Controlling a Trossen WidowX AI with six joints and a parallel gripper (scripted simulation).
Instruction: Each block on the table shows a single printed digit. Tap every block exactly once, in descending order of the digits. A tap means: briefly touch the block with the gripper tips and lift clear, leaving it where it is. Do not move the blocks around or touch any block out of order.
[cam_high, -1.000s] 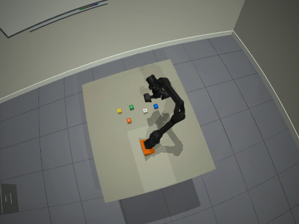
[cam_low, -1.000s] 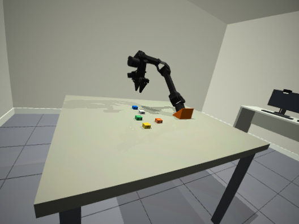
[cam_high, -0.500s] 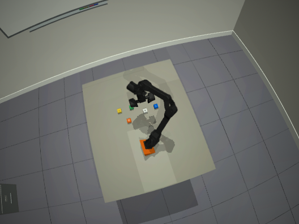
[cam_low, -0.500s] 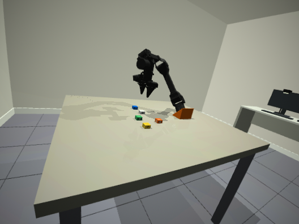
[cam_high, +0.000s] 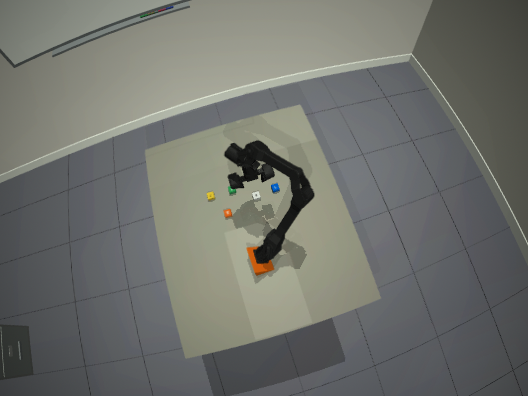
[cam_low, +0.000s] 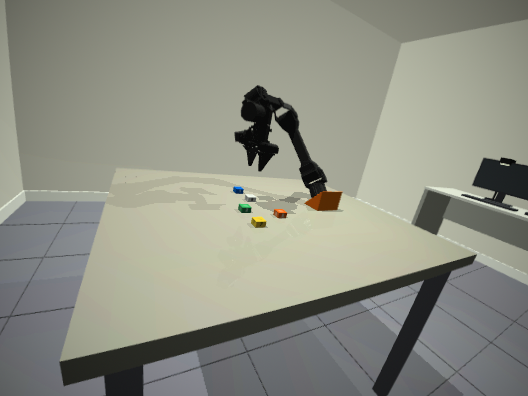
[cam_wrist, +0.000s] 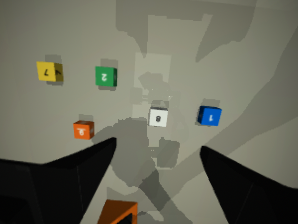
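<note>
Right now the orange block is 14 cm to the left of my gripper tip, 12 cm below it and 5 cm behind it. From my gripper tip the other things lie so: green block (12 cm below, 10 cm to the left, 6 cm ahead); then blue block (12 cm below, 10 cm to the right, 1 cm ahead); then white block (12 cm below, 1 cm behind).
</note>
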